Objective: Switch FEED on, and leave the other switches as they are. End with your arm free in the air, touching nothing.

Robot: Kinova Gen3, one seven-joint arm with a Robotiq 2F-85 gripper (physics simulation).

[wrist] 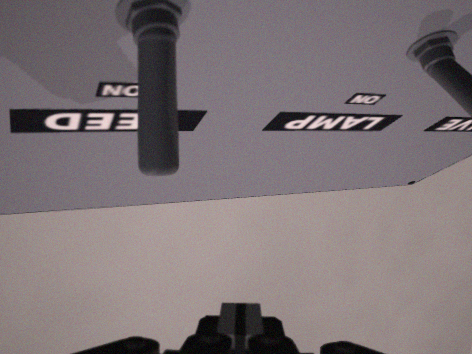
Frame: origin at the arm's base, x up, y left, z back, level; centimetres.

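Where they show: gripper, between the fingertips: (240, 329).
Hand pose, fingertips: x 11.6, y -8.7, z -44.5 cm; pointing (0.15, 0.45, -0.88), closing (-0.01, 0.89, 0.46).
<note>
After its pixels a point has its place.
A dark toggle lever (158, 100) @(x 3.6, y -11.9, z -43.6 cm) hangs in front of the FEED label (90, 121) @(x 4.5, y -12.7, z -51.1 cm), covering part of it. Its round base is at the top of the view, and its rounded tip points down in the view, past the ON mark (117, 90) @(x 3.2, y -12.0, z -48.8 cm) and the label. The labels appear upside down. My gripper (240, 329) @(x 11.6, y -8.7, z -44.5 cm) is shut and empty at the bottom centre, below the lever's tip in the view and visibly apart from it.
The LAMP label (332, 121) @(x 4.4, y -0.1, z -51.0 cm) has its own ON mark (366, 99) @(x 3.2, y 0.3, z -48.8 cm). Another dark lever (452, 75) @(x 2.3, y -0.2, z -43.3 cm) slants out at the right edge, above a cut-off label (454, 124) @(x 4.5, y 10.0, z -51.1 cm). The grey panel (280, 165) @(x 7.5, y 0.2, z -56.6 cm) ends in an edge above a pale surface (300, 240).
</note>
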